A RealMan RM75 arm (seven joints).
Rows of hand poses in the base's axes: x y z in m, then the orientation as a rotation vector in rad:
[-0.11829, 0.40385, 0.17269, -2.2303, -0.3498, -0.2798]
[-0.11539, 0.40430, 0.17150, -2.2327, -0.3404, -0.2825]
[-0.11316, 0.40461, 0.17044, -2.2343, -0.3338, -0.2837]
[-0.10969, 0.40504, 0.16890, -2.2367, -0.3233, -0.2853]
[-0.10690, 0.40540, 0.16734, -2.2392, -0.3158, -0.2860]
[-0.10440, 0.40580, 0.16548, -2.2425, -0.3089, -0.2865]
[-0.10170, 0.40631, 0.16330, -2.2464, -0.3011, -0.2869]
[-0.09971, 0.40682, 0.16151, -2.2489, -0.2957, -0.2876]
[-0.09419, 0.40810, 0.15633, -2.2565, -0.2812, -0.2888]
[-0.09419, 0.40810, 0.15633, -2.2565, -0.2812, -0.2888]
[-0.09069, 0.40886, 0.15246, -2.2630, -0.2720, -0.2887]
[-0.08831, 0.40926, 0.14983, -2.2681, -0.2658, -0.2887]
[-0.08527, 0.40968, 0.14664, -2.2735, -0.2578, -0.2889]
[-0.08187, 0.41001, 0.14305, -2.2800, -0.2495, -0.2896]
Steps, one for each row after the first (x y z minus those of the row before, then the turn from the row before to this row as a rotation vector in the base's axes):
[0.00290, 0.00045, -0.00119, -0.0005, 0.0013, -0.0079]
[0.00223, 0.00031, -0.00106, -0.0003, 0.0014, -0.0053]
[0.00347, 0.00043, -0.00154, -0.0004, 0.0025, -0.0083]
[0.00279, 0.00036, -0.00156, -0.0011, 0.0021, -0.0059]
[0.00250, 0.00040, -0.00186, -0.0020, 0.0020, -0.0056]
[0.00270, 0.00051, -0.00218, -0.0024, 0.0024, -0.0063]
[0.00199, 0.00051, -0.00179, -0.0015, 0.0014, -0.0045]
[0.00552, 0.00128, -0.00518, -0.0049, 0.0041, -0.0119]
[0.00000, 0.00000, 0.00000, 0.0000, 0.0000, 0.0000]
[0.00350, 0.00076, -0.00387, -0.0048, 0.0032, -0.0075]
[0.00238, 0.00040, -0.00263, -0.0040, 0.0021, -0.0052]
[0.00304, 0.00042, -0.00319, -0.0040, 0.0026, -0.0066]
[0.00340, 0.00033, -0.00359, -0.0050, 0.0023, -0.0071]

